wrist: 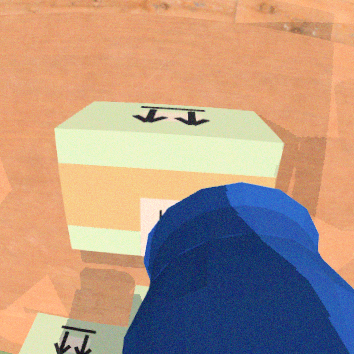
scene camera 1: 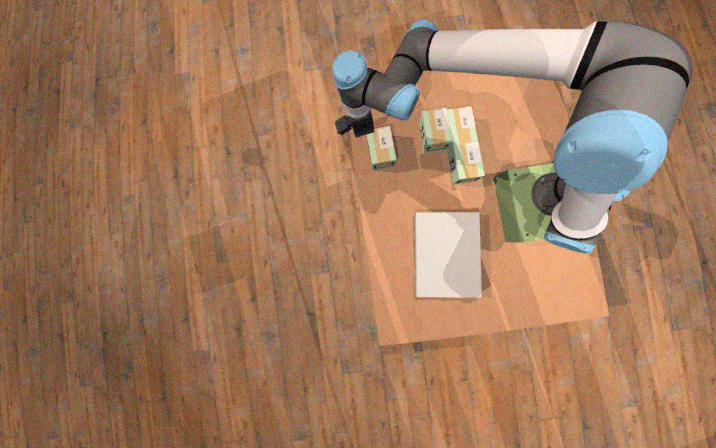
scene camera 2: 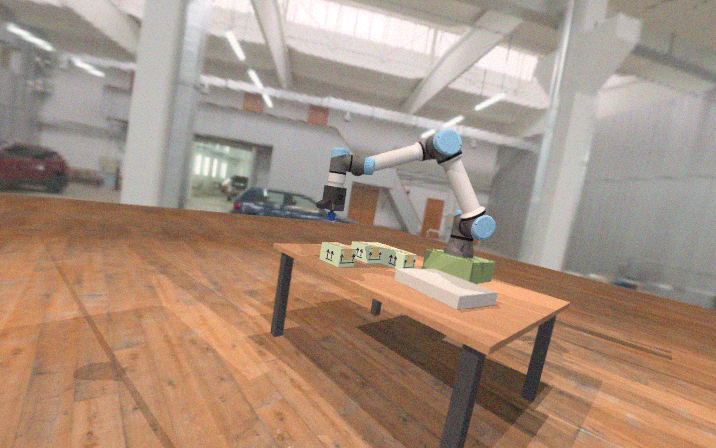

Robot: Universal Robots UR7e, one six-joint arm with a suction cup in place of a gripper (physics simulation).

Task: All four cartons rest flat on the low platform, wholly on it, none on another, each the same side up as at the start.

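Places are measured from the arm's base along level axes (x back, y right, z up), in metres.
Pixels of known places: hand, tool point: (wrist: pixel 232 263) (scene camera 2: pixel 330 220); arm's base, link origin: (scene camera 1: pixel 552 194) (scene camera 2: pixel 458 254).
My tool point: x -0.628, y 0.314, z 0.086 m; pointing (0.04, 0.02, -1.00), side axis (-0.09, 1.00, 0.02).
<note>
For each thing: its middle in the pictures, then the offset to it from my tool point. Level surfaces: height alone.
- second carton, body centre: (scene camera 1: pixel 434 130) (scene camera 2: pixel 365 252) dx +0.280, dy +0.018, dz -0.153 m
- far carton, body centre: (scene camera 1: pixel 458 129) dx +0.374, dy +0.006, dz -0.153 m
- low white platform, body centre: (scene camera 1: pixel 446 254) (scene camera 2: pixel 443 285) dx +0.243, dy -0.471, dz -0.170 m
- wooden table, surface height: dz -0.194 m
Four pale green cartons with orange bands lie flat on the table. One carton (scene camera 1: pixel 377 152) (scene camera 2: pixel 330 255) (wrist: pixel 105 195) stands apart near the table's left edge. The second carton (scene camera 1: pixel 435 138) touches the side of two cartons in a row, the far carton (scene camera 1: pixel 460 124) and the near carton (scene camera 1: pixel 466 168) (scene camera 2: pixel 398 259). The low white platform (scene camera 1: pixel 435 253) (scene camera 2: pixel 446 287) bears no carton. My gripper, a blue suction cup (scene camera 2: pixel 331 216) (wrist: pixel 232 215), is open and hangs above the lone carton, apart from it. It hides part of that carton's label in the wrist view.
The green base block (scene camera 1: pixel 517 206) (scene camera 2: pixel 459 266) of the arm stands right of the platform. The two touching rows of cartons lie between the lone carton and the base block. The wooden table (scene camera 1: pixel 422 322) (scene camera 2: pixel 506 316) has its left edge close to the lone carton.
</note>
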